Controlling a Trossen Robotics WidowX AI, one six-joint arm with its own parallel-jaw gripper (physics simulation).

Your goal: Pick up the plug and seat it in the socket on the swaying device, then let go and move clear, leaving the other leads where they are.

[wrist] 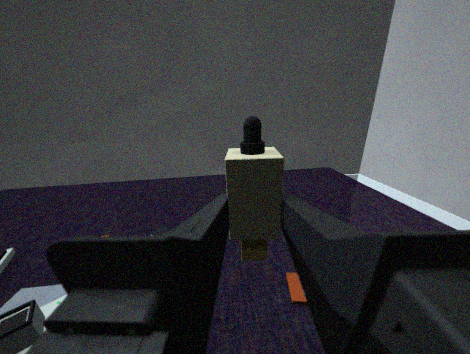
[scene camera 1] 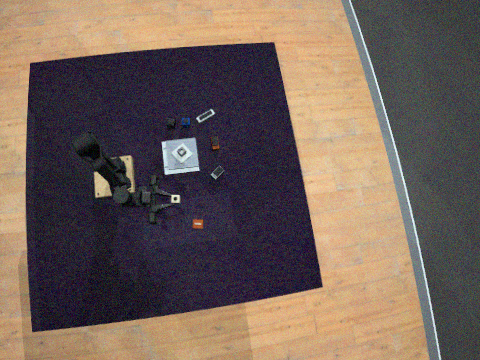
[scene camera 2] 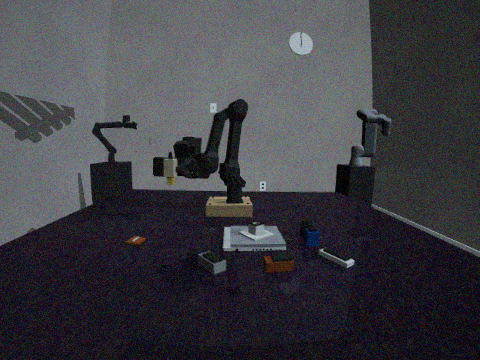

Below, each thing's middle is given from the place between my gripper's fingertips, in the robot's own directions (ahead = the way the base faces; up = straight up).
Labels:
Right now my hand is 50 mm short of the device (scene camera 2: 255, 234), 240 mm to the right of it and 160 mm above it.

